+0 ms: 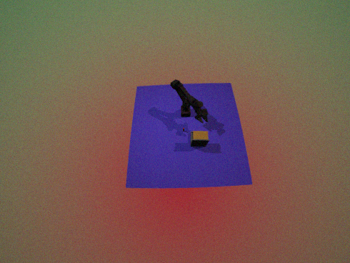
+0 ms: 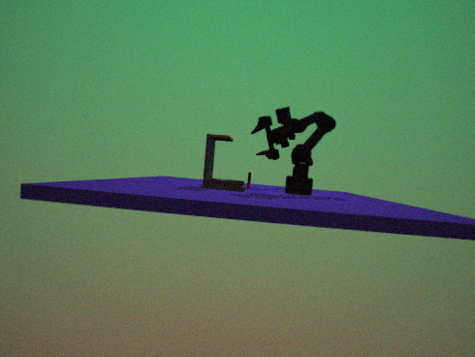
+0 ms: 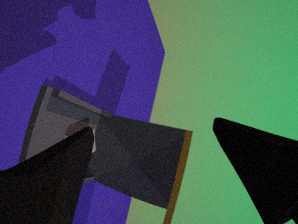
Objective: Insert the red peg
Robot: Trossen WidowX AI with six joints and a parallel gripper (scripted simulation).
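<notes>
Now: the red peg 210 mm to the right of my gripper tip and 160 mm below it. From my gripper tip the other things lie so: orange roof (140 mm ahead, 70 mm to the right, 20 mm above); then dark back wall (180 mm ahead, 70 mm to the right, 80 mm below).
</notes>
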